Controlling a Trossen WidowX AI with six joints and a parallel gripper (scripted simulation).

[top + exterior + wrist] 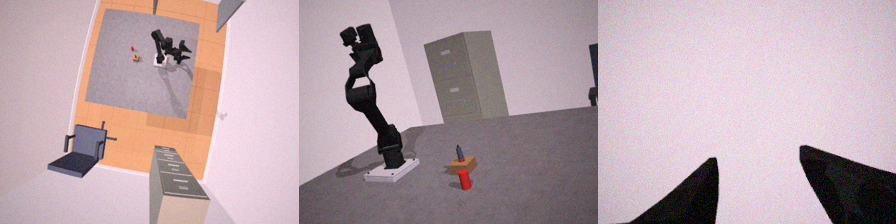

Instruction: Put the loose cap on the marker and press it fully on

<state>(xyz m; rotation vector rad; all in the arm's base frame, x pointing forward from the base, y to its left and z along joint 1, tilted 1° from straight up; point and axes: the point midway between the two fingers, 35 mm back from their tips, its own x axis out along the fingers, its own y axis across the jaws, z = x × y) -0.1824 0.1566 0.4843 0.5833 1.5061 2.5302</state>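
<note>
The red cap lies 54 cm ahead of my gripper tip, 33 cm to the right of it and 49 cm below it.
</note>
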